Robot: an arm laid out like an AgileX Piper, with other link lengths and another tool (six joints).
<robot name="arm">
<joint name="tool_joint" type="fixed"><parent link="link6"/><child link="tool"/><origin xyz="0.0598 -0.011 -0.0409" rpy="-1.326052 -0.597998 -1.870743"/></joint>
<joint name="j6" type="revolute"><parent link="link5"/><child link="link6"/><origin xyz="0.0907 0 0.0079" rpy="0 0 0"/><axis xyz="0.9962 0 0.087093"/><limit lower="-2.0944" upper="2.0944"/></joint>
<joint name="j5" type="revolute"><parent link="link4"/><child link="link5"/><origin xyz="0 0 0" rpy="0 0 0"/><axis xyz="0 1 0"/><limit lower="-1.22" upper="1.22"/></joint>
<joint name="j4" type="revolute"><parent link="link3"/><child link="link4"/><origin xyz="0.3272 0 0.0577" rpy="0 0 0"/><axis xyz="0.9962 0 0.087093"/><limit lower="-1.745" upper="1.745"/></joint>
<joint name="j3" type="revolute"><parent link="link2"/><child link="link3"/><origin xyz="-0.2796 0 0.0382" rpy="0 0 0"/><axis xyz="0 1 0"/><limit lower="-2.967" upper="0"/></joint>
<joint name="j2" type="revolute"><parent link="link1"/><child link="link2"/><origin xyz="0 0 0" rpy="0 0 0"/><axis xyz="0 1 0"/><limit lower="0" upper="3.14"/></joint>
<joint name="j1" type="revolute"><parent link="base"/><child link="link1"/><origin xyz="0 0 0.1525" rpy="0 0 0"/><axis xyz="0 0 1"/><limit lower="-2.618" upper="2.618"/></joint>
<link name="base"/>
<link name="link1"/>
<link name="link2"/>
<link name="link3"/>
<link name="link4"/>
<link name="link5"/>
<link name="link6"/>
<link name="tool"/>
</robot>
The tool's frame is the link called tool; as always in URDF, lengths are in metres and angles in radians.
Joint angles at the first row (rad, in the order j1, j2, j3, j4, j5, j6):
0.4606 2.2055 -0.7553 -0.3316 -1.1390 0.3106
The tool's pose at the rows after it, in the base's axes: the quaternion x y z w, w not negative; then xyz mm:
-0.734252 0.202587 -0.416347 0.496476 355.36 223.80 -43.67
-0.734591 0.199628 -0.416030 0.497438 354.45 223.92 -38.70
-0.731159 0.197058 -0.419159 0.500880 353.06 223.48 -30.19
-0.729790 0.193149 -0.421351 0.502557 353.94 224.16 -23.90
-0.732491 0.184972 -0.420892 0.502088 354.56 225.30 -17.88
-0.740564 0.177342 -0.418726 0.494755 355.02 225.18 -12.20
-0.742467 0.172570 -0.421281 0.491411 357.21 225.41 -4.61
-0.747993 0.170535 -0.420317 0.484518 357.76 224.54 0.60
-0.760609 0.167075 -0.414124 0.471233 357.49 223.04 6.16
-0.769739 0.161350 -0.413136 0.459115 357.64 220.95 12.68
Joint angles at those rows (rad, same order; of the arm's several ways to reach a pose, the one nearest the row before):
0.4606 2.2055 -0.7553 -0.3503 -1.1354 0.3161
0.4606 2.1859 -0.7463 -0.3572 -1.1268 0.3184
0.4606 2.1558 -0.7287 -0.3595 -1.1268 0.3184
0.4606 2.1353 -0.7242 -0.3647 -1.1180 0.3184
0.4606 2.1123 -0.7224 -0.3805 -1.0955 0.3191
0.4606 2.0828 -0.7207 -0.3966 -1.0495 0.3207
0.4606 2.0551 -0.7207 -0.4028 -1.0194 0.3207
0.4606 2.0294 -0.7186 -0.4095 -0.9807 0.3254
0.4606 1.9945 -0.7186 -0.4294 -0.9112 0.3403
0.4606 1.9603 -0.7167 -0.4437 -0.8539 0.3438

